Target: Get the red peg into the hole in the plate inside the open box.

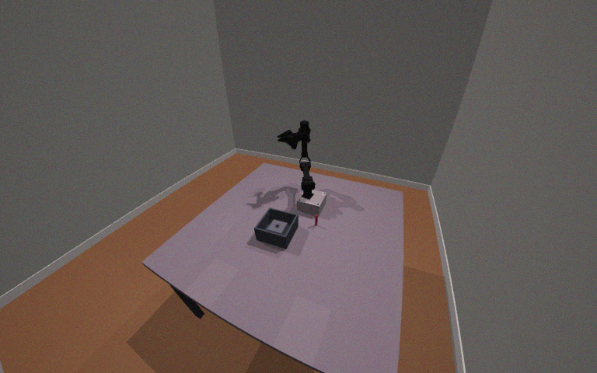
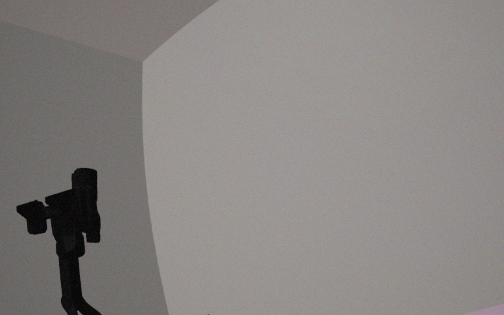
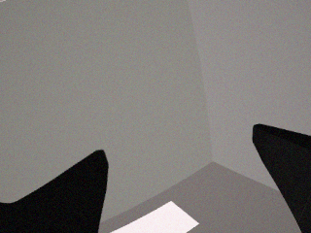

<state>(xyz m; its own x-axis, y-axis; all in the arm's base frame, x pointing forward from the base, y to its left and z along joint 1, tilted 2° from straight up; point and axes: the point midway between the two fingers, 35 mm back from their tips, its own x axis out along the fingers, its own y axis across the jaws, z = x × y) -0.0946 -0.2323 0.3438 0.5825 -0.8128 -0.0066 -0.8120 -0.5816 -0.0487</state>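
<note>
My gripper tip is now 400 mm to the right of the red peg, 380 mm above it and 220 mm short of it. The rest, counted from my gripper tip: plate: 390 mm ahead, 380 mm below, 230 mm to the left; then dark box: 400 mm below, 390 mm ahead, 230 mm to the left.
</note>
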